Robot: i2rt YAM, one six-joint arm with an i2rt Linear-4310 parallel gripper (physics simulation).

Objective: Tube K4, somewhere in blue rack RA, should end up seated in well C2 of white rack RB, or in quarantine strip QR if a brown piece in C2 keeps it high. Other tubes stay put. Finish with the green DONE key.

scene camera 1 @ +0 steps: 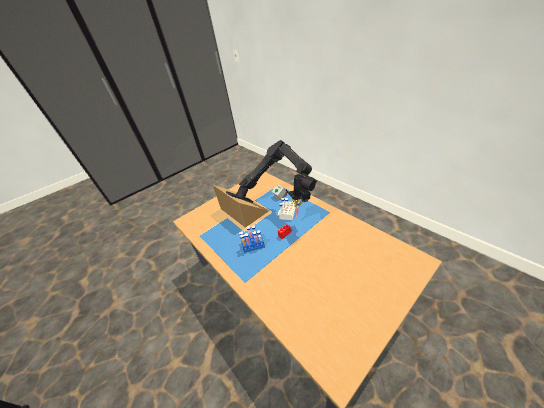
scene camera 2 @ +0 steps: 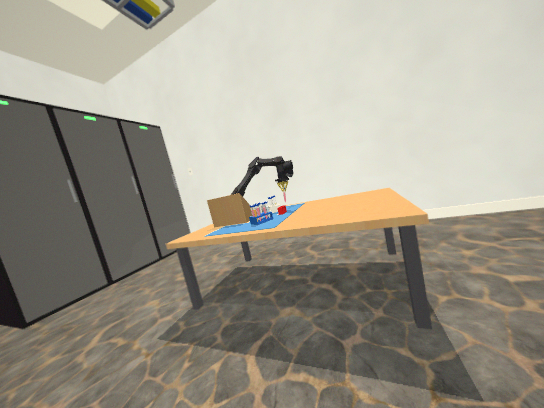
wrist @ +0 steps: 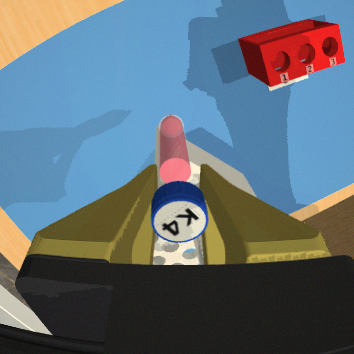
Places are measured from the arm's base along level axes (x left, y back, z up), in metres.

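Pixels of known places: gripper, between the fingertips: (scene camera 1: pixel 297 206) (scene camera 2: pixel 284 191) (wrist: pixel 178 175); arm's base, origin of its link: (scene camera 1: pixel 239 197) (scene camera 2: pixel 233 205).
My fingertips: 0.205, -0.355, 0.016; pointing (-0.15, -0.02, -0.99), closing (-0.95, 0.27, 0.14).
Note:
For each thing: its top centre in the pictures, then the offset to it from my fingertips, as dx, dy, dz. "pt": a spot on its surface instead. Level surfaces: height alone.
- tube K4, centre of its top: (wrist: pixel 193 225) -0.001, +0.003, +0.031
- white rack RB, a spot on its surface: (wrist: pixel 244 185) pt -0.055, +0.107, -0.113
- Blue rack RA, a spot on its surface: (scene camera 1: pixel 253 247) pt -0.334, +0.022, -0.131
- red quarantine strip QR, centre of its top: (wrist: pixel 306 53) (scene camera 1: pixel 284 228) (scene camera 2: pixel 281 206) -0.124, -0.012, -0.096
- green DONE key, a spot on its surface: (scene camera 1: pixel 277 190) pt +0.072, +0.303, -0.076
- blue mat, height of its surface: dz -0.146
- wooden table, height of its surface: dz -0.149
My gripper (scene camera 1: pixel 298 202) (scene camera 2: pixel 283 187) (wrist: pixel 178 175) is shut on tube K4 (wrist: pixel 175 171), a clear tube with pink contents and a blue-rimmed white cap marked K4. The tube hangs above the white rack RB (scene camera 1: pixel 286 210) (wrist: pixel 244 185), which is partly hidden behind tube and fingers in the wrist view. Well C2 cannot be made out. Blue rack RA (scene camera 1: pixel 253 247) (scene camera 2: pixel 261 219) holds several capped tubes. The red quarantine strip QR (scene camera 1: pixel 284 231) (scene camera 2: pixel 282 210) (wrist: pixel 300 54) shows holes 1, 2 and 3 in the wrist view. The green DONE key (scene camera 1: pixel 277 190) is on a pale box behind RB.
A brown panel (scene camera 1: pixel 240 212) (scene camera 2: pixel 228 210) stands beside the arm's base, left of the racks. Several blue and white caps show behind RB in scene camera 1. The racks and the strip stand on a blue mat (scene camera 1: pixel 246 270) (scene camera 2: pixel 222 232) on the wooden table (scene camera 1: pixel 350 280) (scene camera 2: pixel 350 210).

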